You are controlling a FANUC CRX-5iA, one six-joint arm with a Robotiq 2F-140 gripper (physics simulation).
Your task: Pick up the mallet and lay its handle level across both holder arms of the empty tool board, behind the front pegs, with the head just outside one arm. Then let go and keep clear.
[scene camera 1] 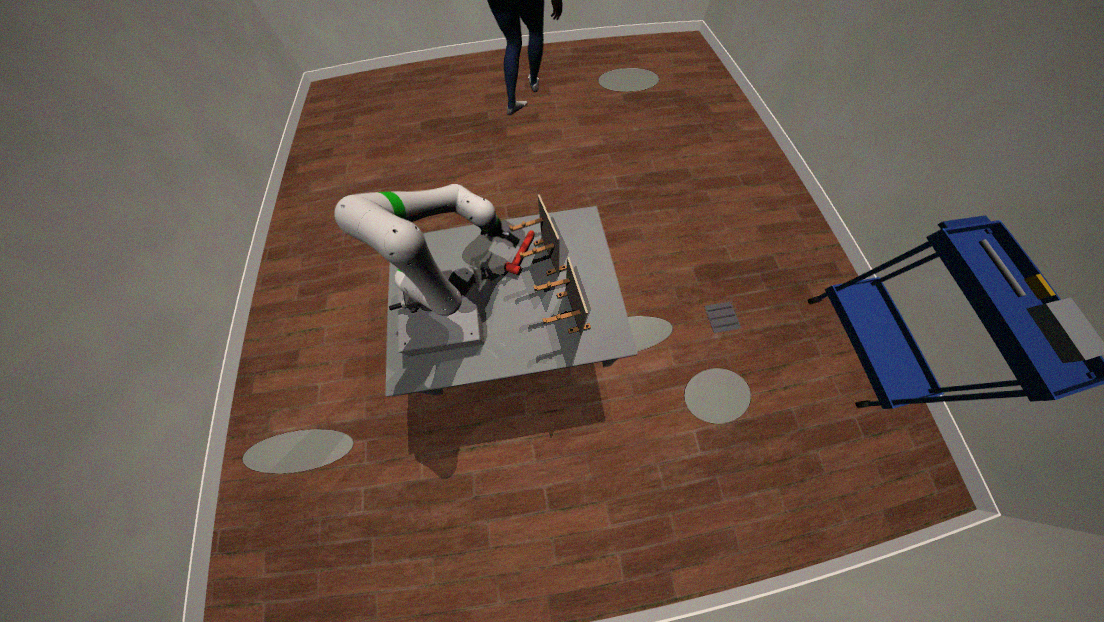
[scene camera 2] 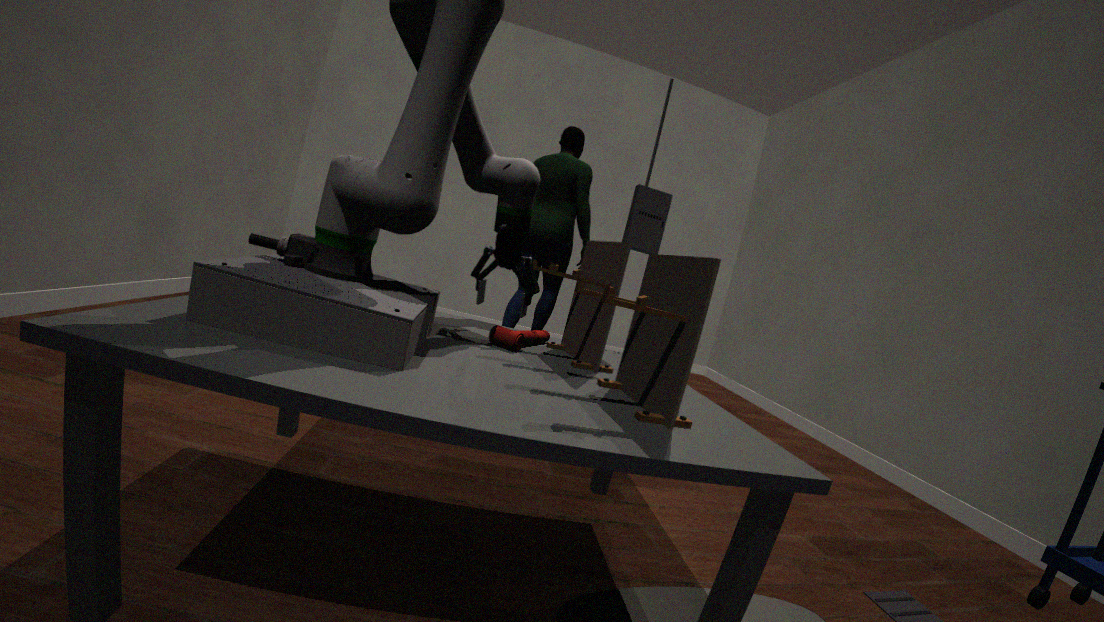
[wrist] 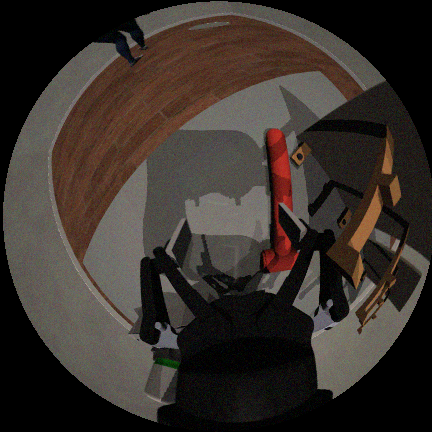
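Note:
The red mallet (scene camera 1: pixel 523 251) (scene camera 2: pixel 506 336) (wrist: pixel 281 190) lies on the grey table (scene camera 1: pixel 513 351) (scene camera 2: pixel 463 417), its head toward the robot base side in the wrist view. My gripper (scene camera 2: pixel 502 298) (wrist: pixel 233 219) is wide open and empty, above the table. In the wrist view its right fingertip overlaps the handle near the head; the left fingertip is well off to the side. Two upright tool boards stand side by side: the far board (scene camera 1: pixel 547 224) (scene camera 2: pixel 606 266) and the near board (scene camera 1: pixel 577 287) (scene camera 2: pixel 689 285). Their orange holder arms point toward the robot and show no tool on them.
The far board's arm (wrist: pixel 367 215) stands close to the right finger in the wrist view. Small orange brackets (scene camera 2: pixel 662 419) sit at the boards' feet. A person (scene camera 1: pixel 523 46) (scene camera 2: pixel 563 193) is beyond the table. A blue cart (scene camera 1: pixel 888 339) stands to the right.

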